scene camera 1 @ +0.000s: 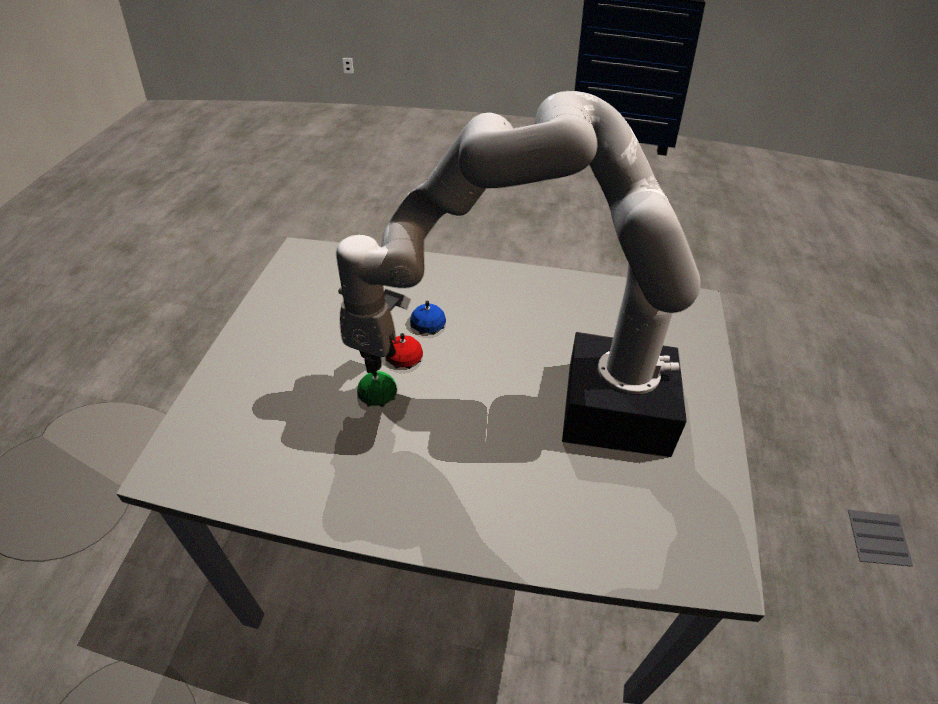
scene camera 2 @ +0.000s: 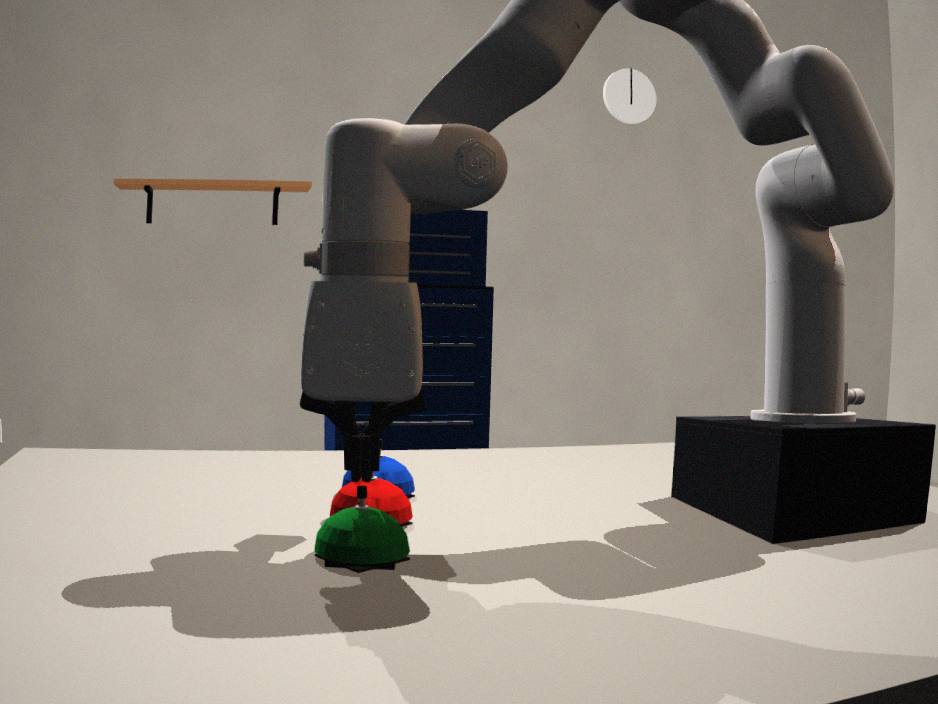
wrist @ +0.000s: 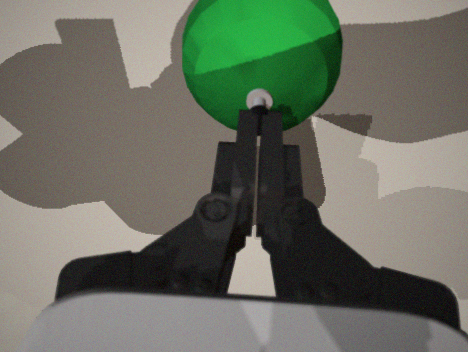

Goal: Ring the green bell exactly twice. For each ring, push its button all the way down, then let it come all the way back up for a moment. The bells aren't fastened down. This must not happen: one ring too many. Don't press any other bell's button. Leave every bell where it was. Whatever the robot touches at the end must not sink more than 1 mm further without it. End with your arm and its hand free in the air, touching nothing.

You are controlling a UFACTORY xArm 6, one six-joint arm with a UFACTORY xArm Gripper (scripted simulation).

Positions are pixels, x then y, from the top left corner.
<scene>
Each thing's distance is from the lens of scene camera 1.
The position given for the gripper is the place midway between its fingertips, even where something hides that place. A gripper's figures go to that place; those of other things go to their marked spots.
gripper (scene camera 1: 374,369): 124 cm
blue bell (scene camera 1: 427,318): 140 cm
red bell (scene camera 1: 409,352): 132 cm
green bell (scene camera 1: 372,391): 125 cm
The marked spots on the blue bell and the green bell are 25 cm apart.
</scene>
